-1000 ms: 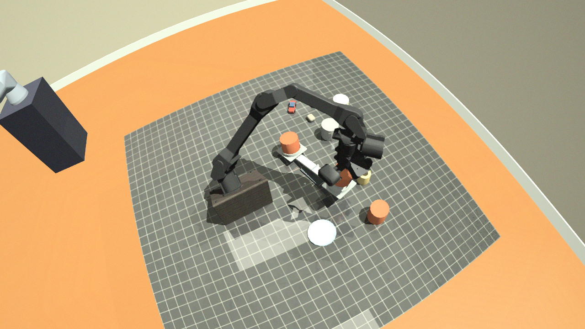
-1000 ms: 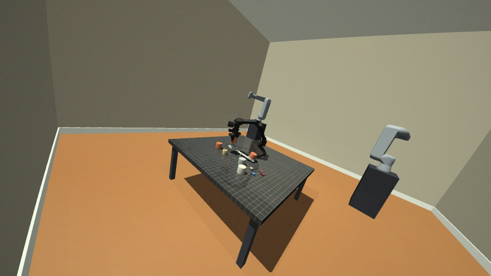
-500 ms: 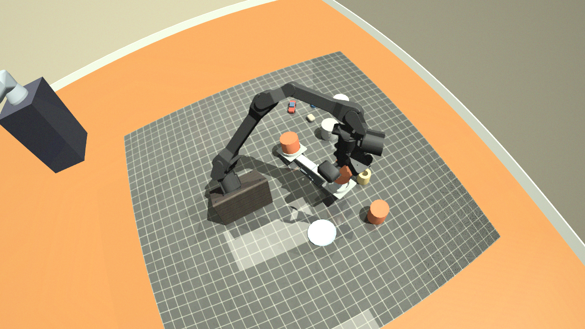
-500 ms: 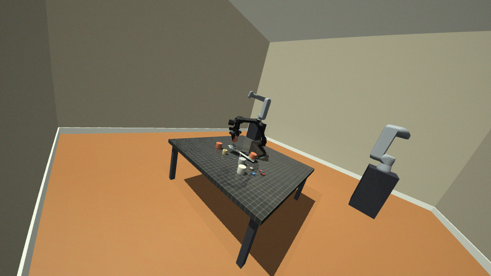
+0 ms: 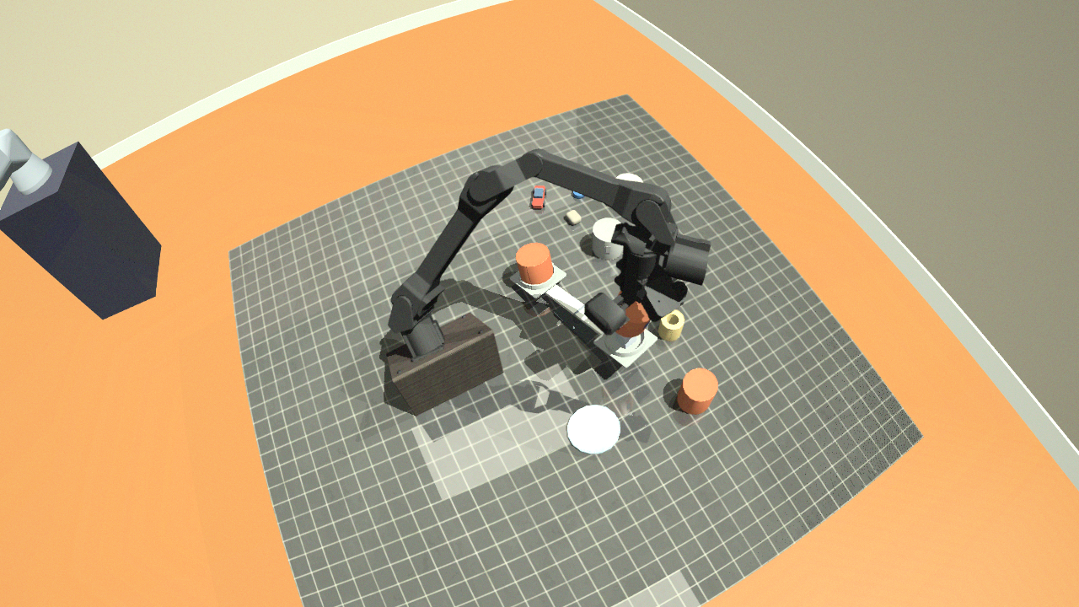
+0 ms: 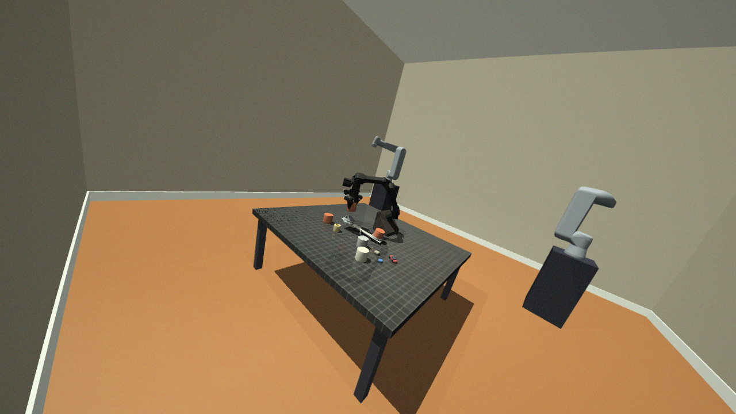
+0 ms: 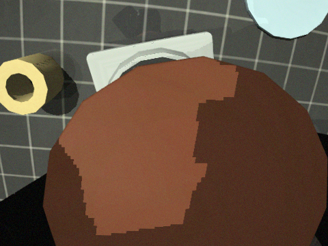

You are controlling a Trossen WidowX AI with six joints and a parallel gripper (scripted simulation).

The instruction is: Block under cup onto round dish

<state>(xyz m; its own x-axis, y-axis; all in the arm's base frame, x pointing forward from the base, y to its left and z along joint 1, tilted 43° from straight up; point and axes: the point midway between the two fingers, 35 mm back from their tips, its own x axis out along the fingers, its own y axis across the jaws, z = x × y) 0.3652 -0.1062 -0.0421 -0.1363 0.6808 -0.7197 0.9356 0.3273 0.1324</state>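
The grey block lies 8 cm below my gripper tip and 1 cm to the left of it. From my gripper tip the other things lie so: yellow spool: 15 cm below, 12 cm ahead, 2 cm to the left; red toy car: 49 cm to the left, 16 cm below; round white dish: 17 cm below, 12 cm behind, 11 cm to the right.
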